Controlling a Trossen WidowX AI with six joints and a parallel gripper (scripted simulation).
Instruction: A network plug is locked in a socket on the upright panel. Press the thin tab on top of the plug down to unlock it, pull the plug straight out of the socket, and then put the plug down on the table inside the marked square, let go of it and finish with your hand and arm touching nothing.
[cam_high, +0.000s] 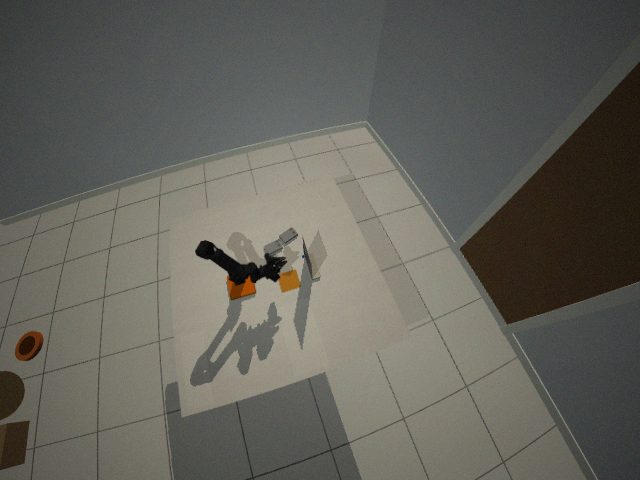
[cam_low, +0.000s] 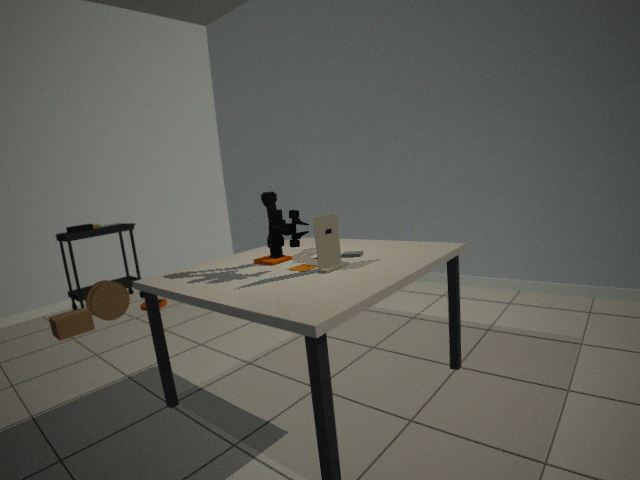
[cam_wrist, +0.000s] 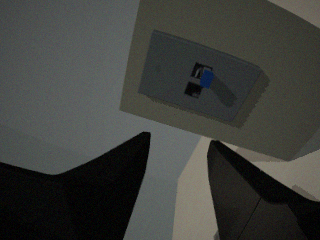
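The blue network plug is 11 cm ahead of my gripper tip, 1 cm to the right of it and 2 cm below it. Round my gripper tip: orange marked square (2 cm behind, 5 cm to the right, 19 cm below); then upright panel (13 cm ahead, 1 cm to the right, 8 cm below).
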